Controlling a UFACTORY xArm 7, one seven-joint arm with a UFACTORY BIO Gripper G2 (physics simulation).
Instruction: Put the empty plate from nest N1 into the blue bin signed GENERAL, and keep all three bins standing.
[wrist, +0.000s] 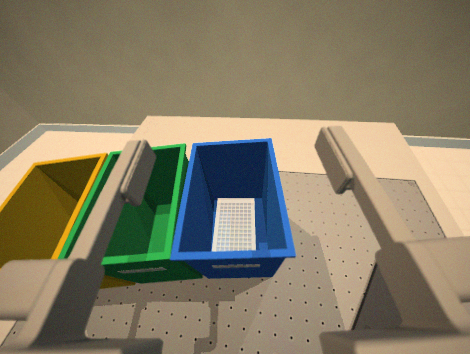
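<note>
The white plate (235, 225) with its grid of wells lies inside the blue bin (232, 254), down at the bin's floor. The blue bin stands upright, with a pale label strip on its near face, too small to read. The green bin (137, 259) stands upright close beside it on the left. The yellow bin (70, 162) is farther left, partly cut off by the view's edge, and looks upright. My gripper (239, 165) is open and empty, its fingers wide apart above and on the near side of the bins. Nest N1 does not show in the wrist view.
The bins stand on a perforated grey board (300, 290) with a pale surface (340, 135) behind it. A dark upright edge (365, 300) shows at the lower right, partly hidden by my gripper. Shadows fall on the board in front of the bins.
</note>
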